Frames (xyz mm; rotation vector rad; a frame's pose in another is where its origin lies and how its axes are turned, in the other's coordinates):
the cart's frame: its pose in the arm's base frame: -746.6 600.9 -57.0 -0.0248 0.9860 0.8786
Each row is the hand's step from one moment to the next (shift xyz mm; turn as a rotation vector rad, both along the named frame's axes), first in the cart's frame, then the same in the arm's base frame.
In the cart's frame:
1: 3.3 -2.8 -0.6 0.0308 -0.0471 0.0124
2: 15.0 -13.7 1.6 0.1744 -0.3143 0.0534
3: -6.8 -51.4 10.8 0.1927 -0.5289 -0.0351
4: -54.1 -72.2 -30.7 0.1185 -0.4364 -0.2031
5: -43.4 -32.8 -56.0 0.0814 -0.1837 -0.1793
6: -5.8 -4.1 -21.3 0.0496 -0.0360 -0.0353
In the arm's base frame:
1: 2.2 0.0 -3.8 0.0473 -0.0070 -0.0321
2: 13.8 1.0 -14.9 0.2872 -0.0781 -0.2085
3: 39.7 -34.3 -7.0 0.3691 -0.2442 -0.3496
4: 12.0 -94.5 -3.8 0.1702 -0.2954 -0.3598
5: -29.2 -71.3 -12.4 0.0125 -0.1411 -0.2290
6: -14.0 -14.8 -9.6 0.0107 -0.0064 -0.0696

